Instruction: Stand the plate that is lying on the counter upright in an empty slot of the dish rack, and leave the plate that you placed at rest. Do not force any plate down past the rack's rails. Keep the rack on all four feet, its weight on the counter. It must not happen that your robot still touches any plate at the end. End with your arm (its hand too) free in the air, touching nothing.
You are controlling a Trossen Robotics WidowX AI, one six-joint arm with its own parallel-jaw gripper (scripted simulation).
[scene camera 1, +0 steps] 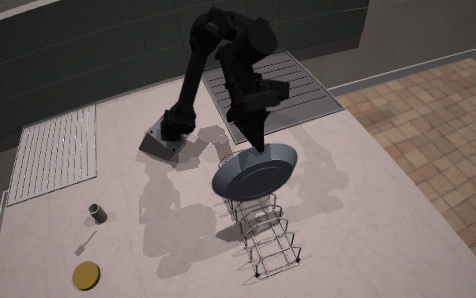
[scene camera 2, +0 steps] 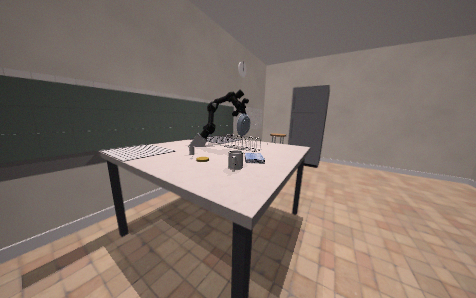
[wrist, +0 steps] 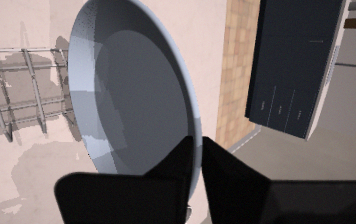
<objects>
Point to a pale blue plate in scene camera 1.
At 248, 174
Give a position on a pale blue plate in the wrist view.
At 133, 99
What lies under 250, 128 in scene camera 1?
My gripper.
</objects>
